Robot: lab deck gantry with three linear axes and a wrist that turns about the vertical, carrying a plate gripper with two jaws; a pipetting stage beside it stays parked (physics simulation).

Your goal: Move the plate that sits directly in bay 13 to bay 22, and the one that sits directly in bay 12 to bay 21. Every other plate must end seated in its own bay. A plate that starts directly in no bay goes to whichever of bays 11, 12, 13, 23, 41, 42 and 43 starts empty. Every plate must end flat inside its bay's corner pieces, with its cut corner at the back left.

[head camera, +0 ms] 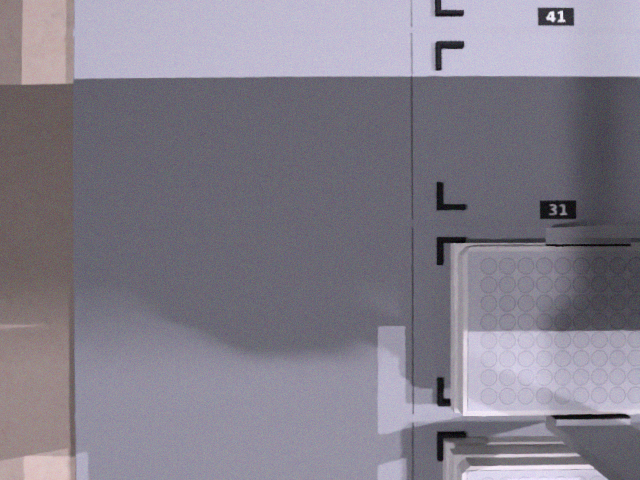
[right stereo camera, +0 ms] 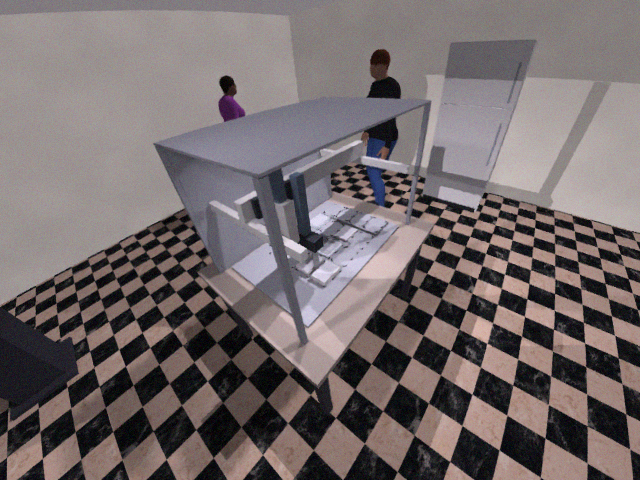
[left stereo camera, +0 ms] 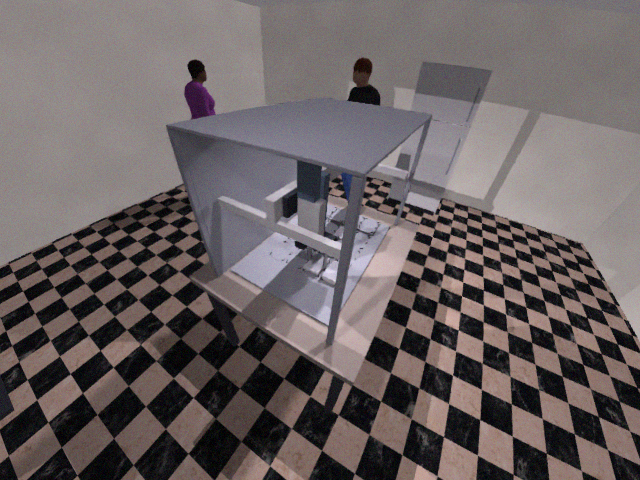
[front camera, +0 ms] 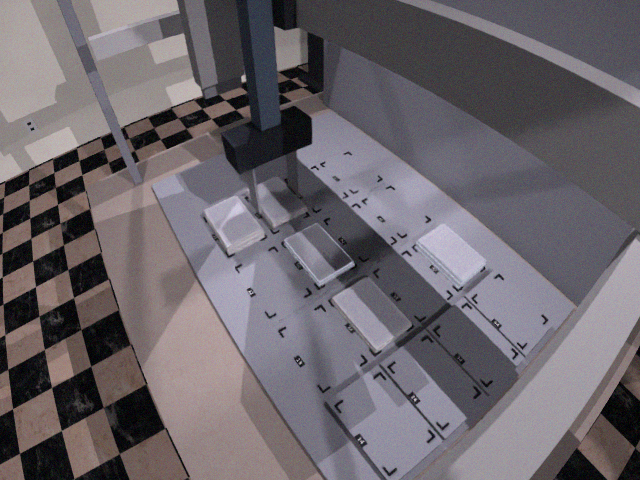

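Pixels of known places: gripper, between the fingertips: (head camera: 581,327) (right stereo camera: 309,262) (left stereo camera: 316,263) (front camera: 275,200); robot's base, origin of its link: (right stereo camera: 324,286) (front camera: 205,218).
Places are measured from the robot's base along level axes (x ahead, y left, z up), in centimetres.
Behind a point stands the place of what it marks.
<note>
My gripper (front camera: 275,200) {x 6.4, y 15.0, z 2.1 cm} (head camera: 589,330) {x 6.4, y 15.0, z 2.1 cm} is shut on a pale plate (front camera: 290,209) {x 11.4, y 15.9, z 2.8 cm} (head camera: 491,361) {x 1.6, y 13.6, z 2.8 cm}. In the head view both jaws meet its edges, its cut corner is at the upper left, and it looks slightly above bay 21. A thick pale stack (front camera: 233,219) {x 6.7, y 4.6, z 2.7 cm} (head camera: 522,472) {x 3.1, y 8.1, z 2.7 cm} stands in bay 11 with at least two layers. Clear-topped plate (front camera: 319,253) {x 23.6, y 14.8, z 1.4 cm} is in bay 22, another plate (front camera: 371,312) {x 39.4, y 14.7, z 1.4 cm} in bay 23, and a thicker white plate or stack (front camera: 450,253) {x 39.5, y 35.4, z 2.7 cm} in bay 43. No plate stands at label 12 (front camera: 250,291) {x 22.6, y -0.3, z 0.0 cm} or label 13 (front camera: 298,360) {x 39.0, y -0.3, z 0.0 cm}.
Label 31 (head camera: 557,209) {x 6.4, y 21.1, z 0.0 cm} and label 41 (head camera: 555,16) {x 6.4, y 31.8, z 0.0 cm} lie behind the held plate. Label 42 (front camera: 381,218) {x 22.7, y 32.0, z 0.0 cm} is left of the bay 43 plate. The parked pipetting stage (front camera: 199,46) stands behind. Two people (left stereo camera: 197,95) (left stereo camera: 363,93) stand beyond the enclosure.
</note>
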